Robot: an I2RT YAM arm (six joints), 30 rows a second.
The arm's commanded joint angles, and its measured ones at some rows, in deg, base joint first. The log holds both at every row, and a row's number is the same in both.
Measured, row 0:
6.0 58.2 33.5 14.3 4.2 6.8
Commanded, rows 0 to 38:
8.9 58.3 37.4 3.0 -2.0 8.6
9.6 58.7 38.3 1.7 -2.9 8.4
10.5 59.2 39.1 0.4 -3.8 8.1
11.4 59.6 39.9 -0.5 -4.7 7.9
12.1 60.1 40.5 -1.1 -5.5 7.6
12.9 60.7 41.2 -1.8 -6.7 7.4
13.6 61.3 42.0 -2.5 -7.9 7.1
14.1 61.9 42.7 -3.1 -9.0 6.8
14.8 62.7 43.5 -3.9 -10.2 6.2
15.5 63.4 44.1 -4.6 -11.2 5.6
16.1 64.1 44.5 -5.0 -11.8 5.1
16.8 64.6 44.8 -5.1 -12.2 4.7
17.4 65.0 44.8 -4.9 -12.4 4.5
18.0 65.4 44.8 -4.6 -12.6 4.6
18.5 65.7 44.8 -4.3 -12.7 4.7
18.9 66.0 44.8 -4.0 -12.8 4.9
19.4 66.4 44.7 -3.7 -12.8 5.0
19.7 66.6 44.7 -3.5 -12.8 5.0
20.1 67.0 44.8 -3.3 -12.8 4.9
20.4 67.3 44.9 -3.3 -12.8 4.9
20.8 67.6 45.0 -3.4 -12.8 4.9
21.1 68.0 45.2 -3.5 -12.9 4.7
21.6 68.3 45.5 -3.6 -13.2 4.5
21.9 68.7 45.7 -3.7 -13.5 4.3
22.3 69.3 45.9 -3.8 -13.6 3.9
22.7 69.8 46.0 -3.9 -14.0 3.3
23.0 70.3 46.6 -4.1 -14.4 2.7
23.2 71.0 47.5 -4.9 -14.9 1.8
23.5 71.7 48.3 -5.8 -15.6 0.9
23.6 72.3 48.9 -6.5 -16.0 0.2
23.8 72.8 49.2 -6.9 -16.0 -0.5
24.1 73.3 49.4 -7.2 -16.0 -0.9
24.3 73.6 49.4 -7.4 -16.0 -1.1
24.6 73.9 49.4 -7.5 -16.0 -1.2
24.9 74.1 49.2 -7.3 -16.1 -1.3
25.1 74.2 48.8 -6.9 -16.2 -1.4
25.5 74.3 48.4 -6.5 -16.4 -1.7
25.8 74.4 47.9 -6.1 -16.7 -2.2
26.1 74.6 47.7 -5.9 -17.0 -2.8
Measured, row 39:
25.2 74.3 48.2 -5.6 -15.3 -0.6
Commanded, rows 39 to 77:
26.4 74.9 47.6 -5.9 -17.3 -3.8
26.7 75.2 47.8 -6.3 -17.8 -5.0
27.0 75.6 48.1 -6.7 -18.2 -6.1
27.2 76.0 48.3 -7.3 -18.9 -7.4
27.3 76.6 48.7 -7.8 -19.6 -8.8
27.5 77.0 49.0 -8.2 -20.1 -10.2
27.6 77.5 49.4 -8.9 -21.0 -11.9
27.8 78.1 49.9 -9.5 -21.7 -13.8
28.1 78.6 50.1 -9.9 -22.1 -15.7
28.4 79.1 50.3 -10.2 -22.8 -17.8
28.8 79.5 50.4 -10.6 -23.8 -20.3
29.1 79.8 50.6 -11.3 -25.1 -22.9
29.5 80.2 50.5 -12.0 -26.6 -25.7
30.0 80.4 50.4 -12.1 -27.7 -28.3
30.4 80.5 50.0 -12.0 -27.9 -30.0
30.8 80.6 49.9 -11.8 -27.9 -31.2
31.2 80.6 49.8 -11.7 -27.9 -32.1
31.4 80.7 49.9 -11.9 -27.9 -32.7
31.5 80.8 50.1 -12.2 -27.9 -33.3
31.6 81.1 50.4 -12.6 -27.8 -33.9
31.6 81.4 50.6 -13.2 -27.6 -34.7
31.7 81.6 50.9 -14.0 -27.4 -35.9
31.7 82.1 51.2 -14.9 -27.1 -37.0
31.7 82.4 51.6 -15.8 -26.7 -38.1
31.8 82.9 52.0 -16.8 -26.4 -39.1
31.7 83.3 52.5 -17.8 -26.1 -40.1
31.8 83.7 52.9 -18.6 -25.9 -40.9
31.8 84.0 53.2 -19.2 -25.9 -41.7
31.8 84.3 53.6 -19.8 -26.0 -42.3
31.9 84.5 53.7 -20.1 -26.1 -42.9
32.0 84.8 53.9 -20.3 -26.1 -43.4
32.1 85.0 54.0 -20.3 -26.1 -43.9
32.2 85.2 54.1 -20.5 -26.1 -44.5
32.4 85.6 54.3 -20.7 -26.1 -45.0
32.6 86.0 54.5 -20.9 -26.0 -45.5
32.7 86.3 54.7 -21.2 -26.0 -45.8
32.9 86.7 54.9 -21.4 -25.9 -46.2
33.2 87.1 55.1 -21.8 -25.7 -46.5
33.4 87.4 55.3 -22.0 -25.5 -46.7
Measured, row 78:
32.6 86.2 53.8 -19.2 -25.8 -44.3
